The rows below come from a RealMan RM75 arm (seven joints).
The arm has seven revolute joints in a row. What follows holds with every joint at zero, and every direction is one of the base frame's.
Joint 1 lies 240.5 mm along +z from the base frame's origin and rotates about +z.
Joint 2 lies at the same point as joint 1 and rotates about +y.
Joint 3 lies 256 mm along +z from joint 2 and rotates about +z.
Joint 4 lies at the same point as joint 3 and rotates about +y.
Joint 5 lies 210 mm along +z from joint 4 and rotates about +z.
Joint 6 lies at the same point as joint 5 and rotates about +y.
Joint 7 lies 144 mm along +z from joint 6 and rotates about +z.
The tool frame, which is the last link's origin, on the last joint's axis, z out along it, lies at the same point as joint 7; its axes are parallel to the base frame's.
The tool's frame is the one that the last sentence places.
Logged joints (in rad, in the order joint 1, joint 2, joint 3, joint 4, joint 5, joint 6, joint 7), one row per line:
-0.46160 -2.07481 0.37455 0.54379 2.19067 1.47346 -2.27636
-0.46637 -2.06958 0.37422 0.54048 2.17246 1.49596 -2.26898
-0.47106 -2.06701 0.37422 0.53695 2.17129 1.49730 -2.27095
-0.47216 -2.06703 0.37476 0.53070 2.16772 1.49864 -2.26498
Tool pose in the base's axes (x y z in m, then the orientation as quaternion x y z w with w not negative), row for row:
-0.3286 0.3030 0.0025 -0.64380 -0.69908 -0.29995 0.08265
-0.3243 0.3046 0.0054 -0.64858 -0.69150 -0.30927 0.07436
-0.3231 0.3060 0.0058 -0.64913 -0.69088 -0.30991 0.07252
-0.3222 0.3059 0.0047 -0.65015 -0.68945 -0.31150 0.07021
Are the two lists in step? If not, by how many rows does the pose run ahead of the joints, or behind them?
They are in step.
